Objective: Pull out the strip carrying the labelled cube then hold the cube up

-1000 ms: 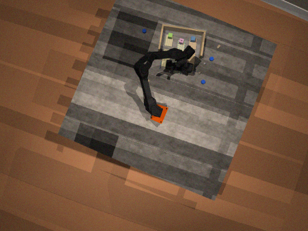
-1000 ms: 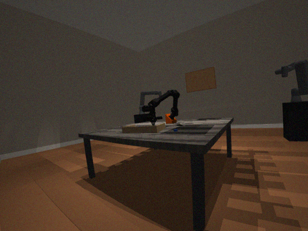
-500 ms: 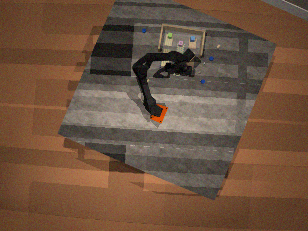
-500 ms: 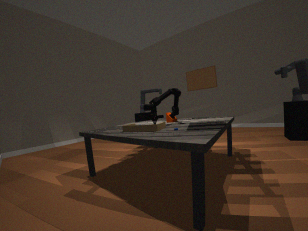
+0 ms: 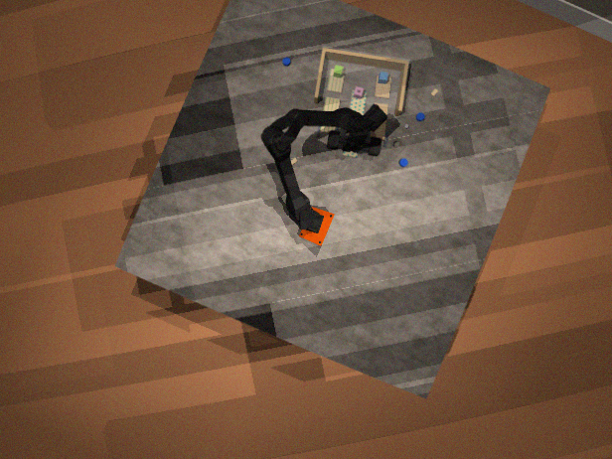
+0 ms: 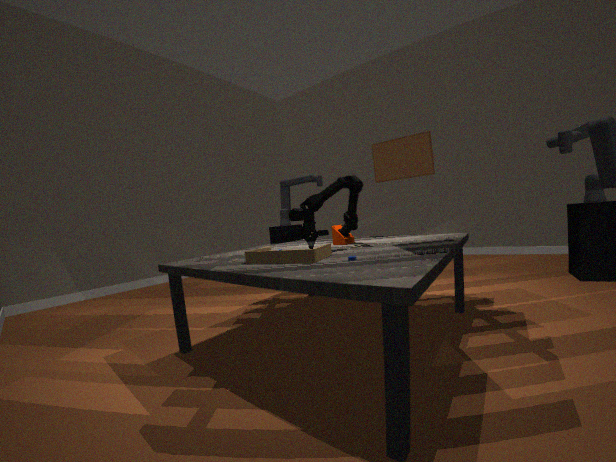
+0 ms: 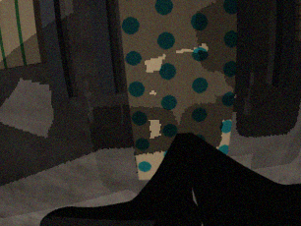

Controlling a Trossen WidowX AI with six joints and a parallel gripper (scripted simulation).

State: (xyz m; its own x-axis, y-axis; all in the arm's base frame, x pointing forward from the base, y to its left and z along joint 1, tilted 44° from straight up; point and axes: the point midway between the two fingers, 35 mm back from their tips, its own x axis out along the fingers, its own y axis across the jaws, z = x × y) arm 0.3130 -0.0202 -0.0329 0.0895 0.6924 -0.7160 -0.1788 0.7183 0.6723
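Now: gripper tip 210 mm short of the pink cube marked k, 40 mm to the right of it and 20 mm below it. The rest, counted from my gripper tip: tan gridded strip 140 mm ahead, 70 mm to the right.
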